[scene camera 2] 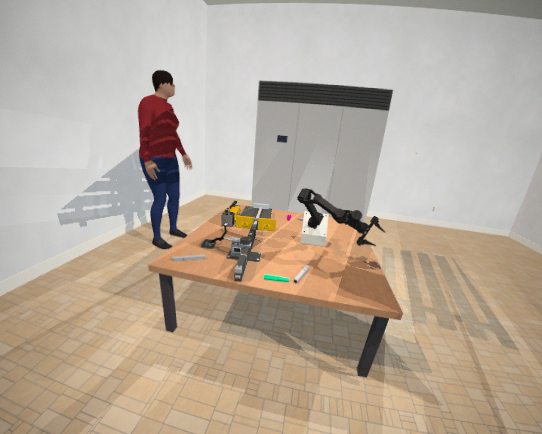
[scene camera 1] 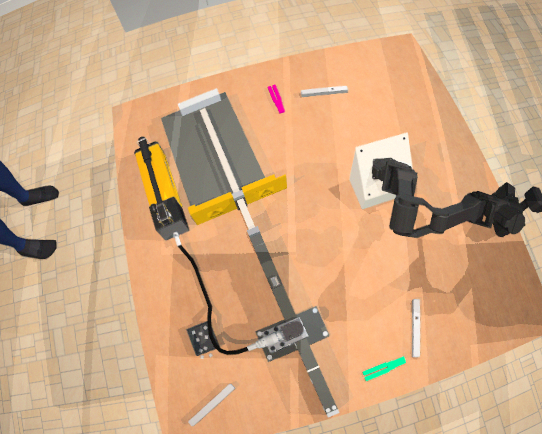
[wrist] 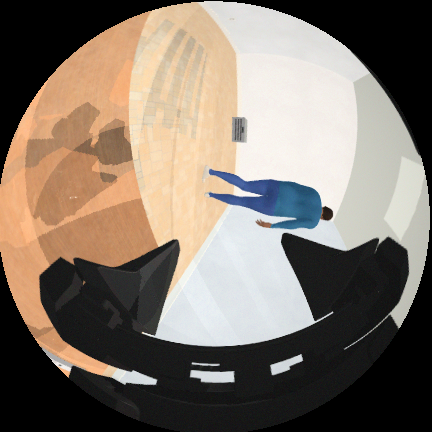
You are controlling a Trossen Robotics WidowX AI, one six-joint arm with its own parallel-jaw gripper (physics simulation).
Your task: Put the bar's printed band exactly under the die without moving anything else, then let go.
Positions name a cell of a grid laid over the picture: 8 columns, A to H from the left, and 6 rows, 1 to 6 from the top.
Labels:
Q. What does the gripper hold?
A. Nothing.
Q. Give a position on a grey press bed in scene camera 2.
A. D4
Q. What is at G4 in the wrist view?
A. The gripper.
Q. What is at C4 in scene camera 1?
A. A yellow and black pump.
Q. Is the gripper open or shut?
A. Open.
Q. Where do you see a grey press bed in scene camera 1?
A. D3

